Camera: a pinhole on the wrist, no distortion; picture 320 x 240 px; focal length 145.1 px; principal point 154.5 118.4 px. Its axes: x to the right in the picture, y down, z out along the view. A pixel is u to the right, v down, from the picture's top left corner.
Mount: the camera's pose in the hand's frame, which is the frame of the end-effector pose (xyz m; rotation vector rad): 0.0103 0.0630 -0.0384 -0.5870 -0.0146 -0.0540
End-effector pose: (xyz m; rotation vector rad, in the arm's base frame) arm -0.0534 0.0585 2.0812 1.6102 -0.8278 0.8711
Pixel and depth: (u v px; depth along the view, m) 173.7 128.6 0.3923
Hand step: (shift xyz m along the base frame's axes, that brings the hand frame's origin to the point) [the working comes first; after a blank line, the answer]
In the camera's frame: 0.0519 0.0276 0.3923

-0.1946 -0.3290 0.1545
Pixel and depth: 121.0 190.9 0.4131
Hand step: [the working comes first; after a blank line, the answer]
In the camera's frame: -0.0954 0.2064 0.4131

-0.4165 -0.2646 0.1276
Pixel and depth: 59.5 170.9 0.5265
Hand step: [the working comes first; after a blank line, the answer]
In the camera's frame: -0.3447 0.1905 0.5265

-0.5801 -0.3504 -0.0752
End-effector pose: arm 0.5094 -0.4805 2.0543 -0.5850 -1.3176 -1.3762
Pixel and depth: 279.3 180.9 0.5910
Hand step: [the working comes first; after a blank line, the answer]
In the camera's frame: 0.5083 0.2546 0.5910

0.2648 0.2281 0.7768
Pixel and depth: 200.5 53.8 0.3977
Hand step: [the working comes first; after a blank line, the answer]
In the camera's frame: 0.1261 -0.1771 0.3977

-0.0441 0.3409 0.2654
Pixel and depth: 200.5 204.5 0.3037
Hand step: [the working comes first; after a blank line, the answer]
In the camera's frame: 0.0963 0.1802 0.3037

0.2692 0.1432 0.2762
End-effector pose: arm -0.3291 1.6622 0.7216 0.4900 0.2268 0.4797
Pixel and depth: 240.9 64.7 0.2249
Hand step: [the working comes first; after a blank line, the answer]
In the camera's frame: 0.1339 -0.0832 0.2249

0.1413 0.0769 0.2139
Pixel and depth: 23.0 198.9 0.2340
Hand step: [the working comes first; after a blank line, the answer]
In the camera's frame: -0.2121 0.1298 0.2340

-0.2625 0.1140 0.2413
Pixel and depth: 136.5 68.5 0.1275
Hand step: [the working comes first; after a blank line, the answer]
In the camera's frame: -0.0158 -0.0438 0.1275

-0.0151 0.0358 0.1285
